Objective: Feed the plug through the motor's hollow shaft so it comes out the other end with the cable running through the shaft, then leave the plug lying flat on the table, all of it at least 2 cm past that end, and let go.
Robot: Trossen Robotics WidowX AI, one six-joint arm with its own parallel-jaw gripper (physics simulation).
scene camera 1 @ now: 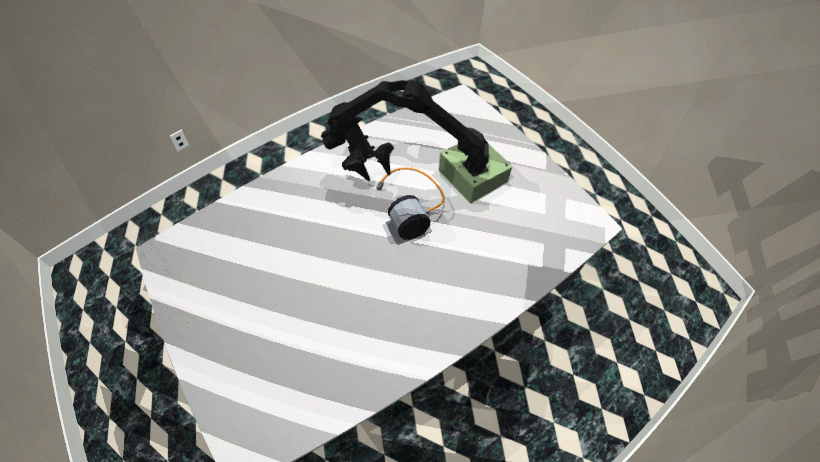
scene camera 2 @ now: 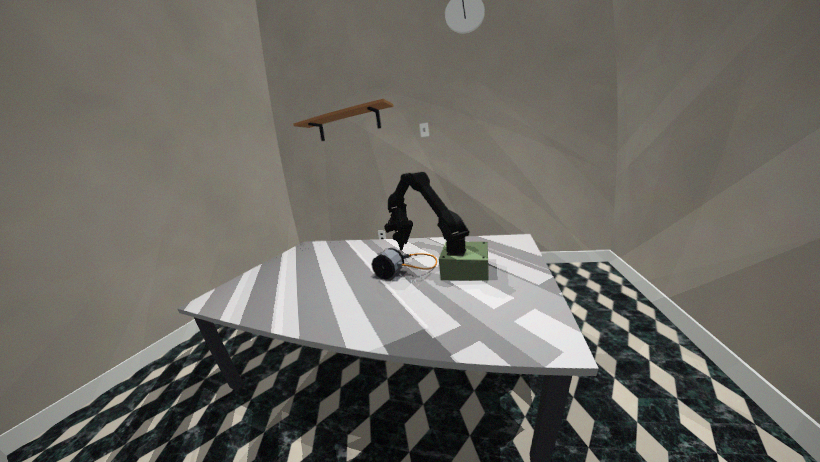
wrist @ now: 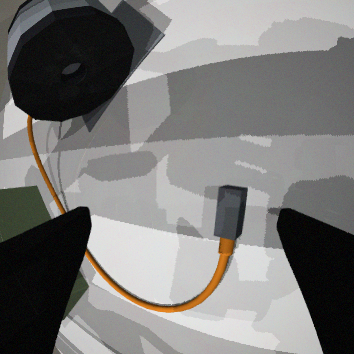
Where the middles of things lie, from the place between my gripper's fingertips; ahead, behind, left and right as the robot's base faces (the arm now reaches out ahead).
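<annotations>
Relative to the grey plug [wrist: 231,199], my hand is 1 cm to the left of it and 5 cm above it.
</annotations>
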